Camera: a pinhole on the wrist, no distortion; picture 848 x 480 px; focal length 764.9 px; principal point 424.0 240.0 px. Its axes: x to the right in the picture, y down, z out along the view. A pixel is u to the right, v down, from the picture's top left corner.
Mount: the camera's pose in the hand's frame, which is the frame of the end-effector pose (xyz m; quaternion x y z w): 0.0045 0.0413 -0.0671 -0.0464 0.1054 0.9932 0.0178
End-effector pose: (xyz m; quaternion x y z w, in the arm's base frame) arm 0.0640 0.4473 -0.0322 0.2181 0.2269 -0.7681 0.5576
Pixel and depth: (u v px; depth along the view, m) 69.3 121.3 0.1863
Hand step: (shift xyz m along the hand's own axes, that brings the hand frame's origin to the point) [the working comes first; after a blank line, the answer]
In the camera's frame: -0.0864 -0.0289 0.1863

0.0753 0.1067 0.1165
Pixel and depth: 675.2 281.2 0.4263
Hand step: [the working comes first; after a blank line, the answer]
In the camera's frame: 0.1400 0.0230 0.4263

-0.1735 0.1124 0.3392
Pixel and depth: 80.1 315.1 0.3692
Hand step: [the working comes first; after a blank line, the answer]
In the camera's frame: -0.1660 0.0362 0.3692

0.1354 0.0795 0.3158
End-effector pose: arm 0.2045 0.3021 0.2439 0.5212 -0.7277 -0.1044 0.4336
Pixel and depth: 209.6 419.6 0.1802
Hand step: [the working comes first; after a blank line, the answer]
In the camera's frame: -0.0505 0.0423 0.1802

0.0369 0.0367 0.1220
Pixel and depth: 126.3 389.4 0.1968
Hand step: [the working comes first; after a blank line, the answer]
In the camera's frame: -0.0766 0.0384 0.1968

0.0616 0.0433 0.1398
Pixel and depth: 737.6 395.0 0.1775
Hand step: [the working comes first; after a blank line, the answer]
In the camera's frame: 0.0728 0.0360 0.1775

-0.0852 0.0455 0.1062
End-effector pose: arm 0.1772 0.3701 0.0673 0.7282 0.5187 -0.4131 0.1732
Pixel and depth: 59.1 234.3 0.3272
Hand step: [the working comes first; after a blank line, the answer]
In the camera's frame: -0.1561 -0.0024 0.3272

0.1310 0.1087 0.2659
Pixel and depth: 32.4 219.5 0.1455
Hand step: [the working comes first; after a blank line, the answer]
In the camera's frame: -0.0745 -0.0039 0.1455

0.0659 0.0739 0.0809
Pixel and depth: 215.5 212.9 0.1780
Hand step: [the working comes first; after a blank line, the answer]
In the camera's frame: -0.0485 -0.0063 0.1780

0.0373 0.0838 0.1095
